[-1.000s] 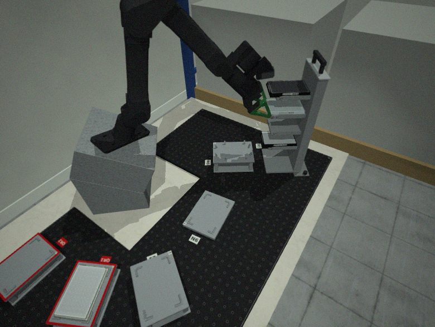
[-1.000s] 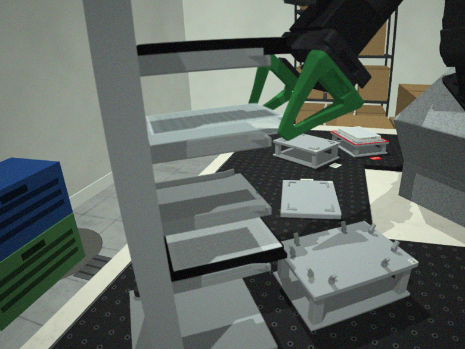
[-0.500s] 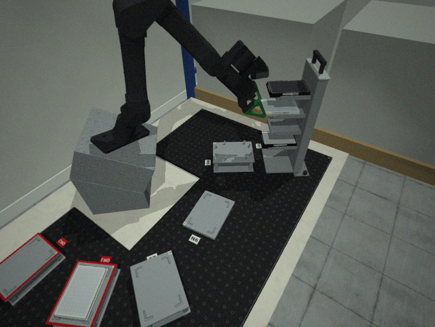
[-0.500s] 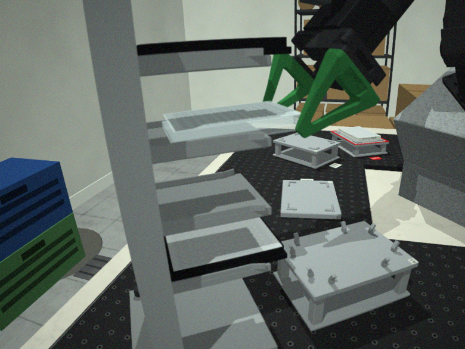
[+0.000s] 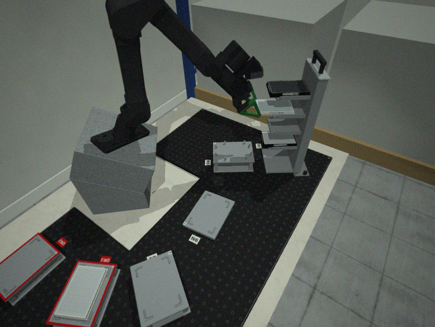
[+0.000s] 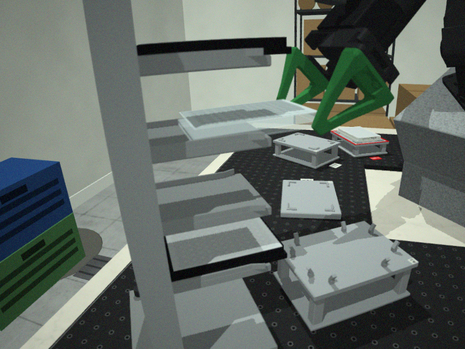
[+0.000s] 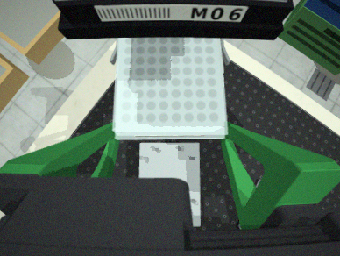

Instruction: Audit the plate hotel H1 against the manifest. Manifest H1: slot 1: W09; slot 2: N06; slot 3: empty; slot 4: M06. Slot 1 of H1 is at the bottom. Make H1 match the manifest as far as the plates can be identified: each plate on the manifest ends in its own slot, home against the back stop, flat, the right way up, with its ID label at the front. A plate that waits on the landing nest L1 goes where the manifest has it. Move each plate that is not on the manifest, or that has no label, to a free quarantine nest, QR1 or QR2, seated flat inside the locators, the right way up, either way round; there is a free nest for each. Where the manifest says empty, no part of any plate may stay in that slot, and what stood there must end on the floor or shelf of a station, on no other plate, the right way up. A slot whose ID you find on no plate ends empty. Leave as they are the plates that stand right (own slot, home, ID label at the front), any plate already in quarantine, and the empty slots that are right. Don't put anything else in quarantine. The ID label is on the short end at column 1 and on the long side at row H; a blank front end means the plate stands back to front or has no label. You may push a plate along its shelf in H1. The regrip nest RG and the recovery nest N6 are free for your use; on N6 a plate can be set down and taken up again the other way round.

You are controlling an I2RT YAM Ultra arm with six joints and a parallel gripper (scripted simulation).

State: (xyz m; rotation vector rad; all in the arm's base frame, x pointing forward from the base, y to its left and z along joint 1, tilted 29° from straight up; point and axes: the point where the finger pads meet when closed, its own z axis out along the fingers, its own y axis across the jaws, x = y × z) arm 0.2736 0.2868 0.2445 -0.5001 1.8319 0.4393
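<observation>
The clear plate lies 5 cm ahead of my hand and 4 cm to the left of it. From my hand the other things lie so: plate hotel H1: 14 cm ahead, 10 cm to the left, 6 cm below; then H1 tag: 26 cm below, 11 cm to the left, 2 cm behind; then regrip nest RG: 20 cm below, 6 cm behind, 5 cm to the right.
</observation>
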